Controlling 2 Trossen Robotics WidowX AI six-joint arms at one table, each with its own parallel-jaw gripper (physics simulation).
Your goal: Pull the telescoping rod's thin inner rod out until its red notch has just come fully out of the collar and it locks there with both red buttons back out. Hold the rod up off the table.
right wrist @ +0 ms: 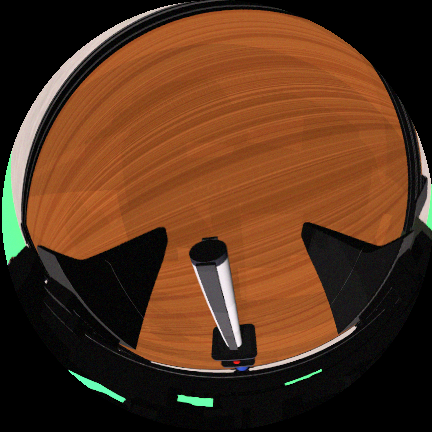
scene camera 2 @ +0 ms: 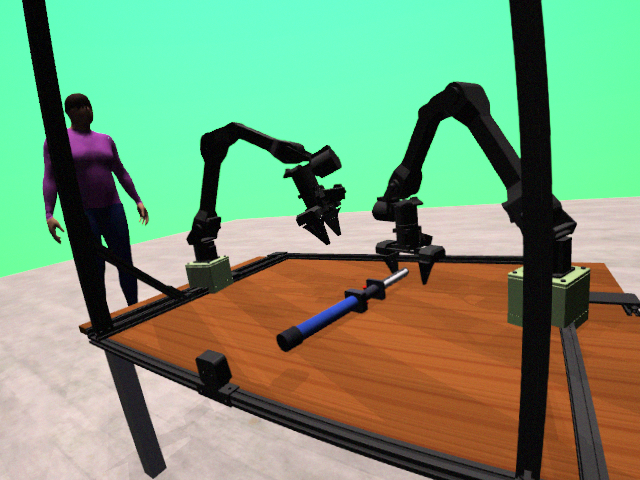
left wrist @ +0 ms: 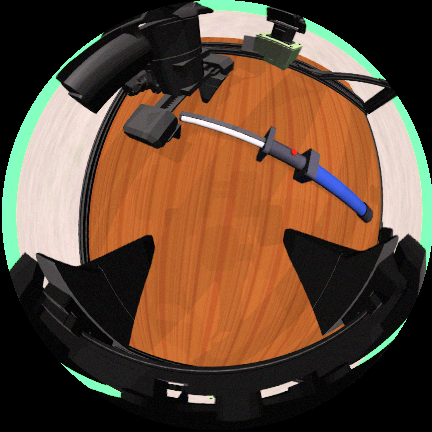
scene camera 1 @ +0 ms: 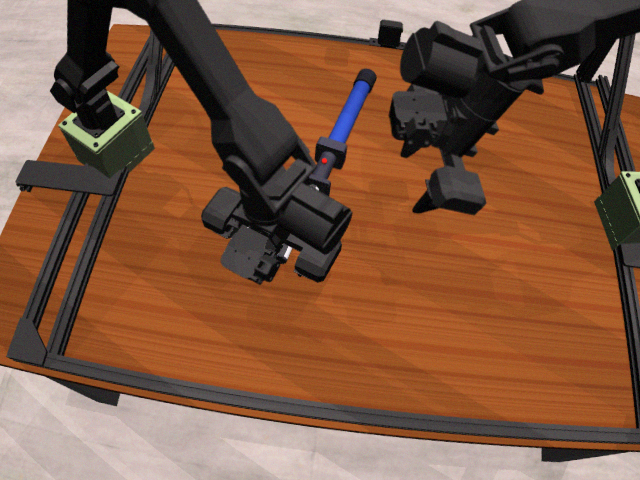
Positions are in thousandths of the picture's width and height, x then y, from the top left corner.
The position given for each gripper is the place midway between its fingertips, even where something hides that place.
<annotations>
The right gripper shows in the right wrist view (547, 538), in scene camera 2 (641, 586), in the left wrist view (443, 272) and in scene camera 1 (427, 543).
</annotations>
